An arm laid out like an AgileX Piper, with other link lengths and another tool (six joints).
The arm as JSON. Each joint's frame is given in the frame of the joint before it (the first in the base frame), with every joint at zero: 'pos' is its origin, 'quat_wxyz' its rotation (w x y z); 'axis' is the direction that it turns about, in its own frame. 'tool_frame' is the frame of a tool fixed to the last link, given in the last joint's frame.
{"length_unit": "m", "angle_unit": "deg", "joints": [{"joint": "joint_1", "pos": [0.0, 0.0, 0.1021], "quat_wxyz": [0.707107, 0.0, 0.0, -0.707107], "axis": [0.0, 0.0, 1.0]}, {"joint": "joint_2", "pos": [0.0, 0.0, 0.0], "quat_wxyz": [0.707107, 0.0, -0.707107, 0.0], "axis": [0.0, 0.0, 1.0]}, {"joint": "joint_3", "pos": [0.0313, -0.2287, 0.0], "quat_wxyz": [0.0, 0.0, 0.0, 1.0], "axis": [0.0, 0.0, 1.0]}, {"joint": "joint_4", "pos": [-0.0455, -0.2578, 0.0], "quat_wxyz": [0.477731, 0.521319, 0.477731, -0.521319], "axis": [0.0, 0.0, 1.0]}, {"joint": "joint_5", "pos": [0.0, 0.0, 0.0], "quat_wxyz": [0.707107, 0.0, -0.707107, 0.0], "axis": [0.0, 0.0, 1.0]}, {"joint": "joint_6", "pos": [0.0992, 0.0, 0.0], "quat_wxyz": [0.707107, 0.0, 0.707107, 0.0], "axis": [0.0, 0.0, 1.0]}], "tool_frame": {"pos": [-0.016, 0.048, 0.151], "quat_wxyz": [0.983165, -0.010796, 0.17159, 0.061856]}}
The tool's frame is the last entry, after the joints.
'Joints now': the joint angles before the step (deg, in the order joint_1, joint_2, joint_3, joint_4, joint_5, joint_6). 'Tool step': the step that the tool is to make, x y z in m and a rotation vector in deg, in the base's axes. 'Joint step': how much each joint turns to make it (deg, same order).
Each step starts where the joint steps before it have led.
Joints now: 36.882, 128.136, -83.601, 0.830, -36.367, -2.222
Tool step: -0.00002, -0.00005, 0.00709, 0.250, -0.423, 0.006
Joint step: 0.001, -0.829, 0.138, -0.001, 0.202, -0.055
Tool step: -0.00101, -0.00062, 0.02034, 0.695, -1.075, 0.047
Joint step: -0.001, -2.552, 0.546, -0.062, 0.729, -0.047
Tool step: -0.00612, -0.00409, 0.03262, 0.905, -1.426, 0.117
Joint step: 0.001, -5.135, 2.087, -0.177, 1.364, 0.003
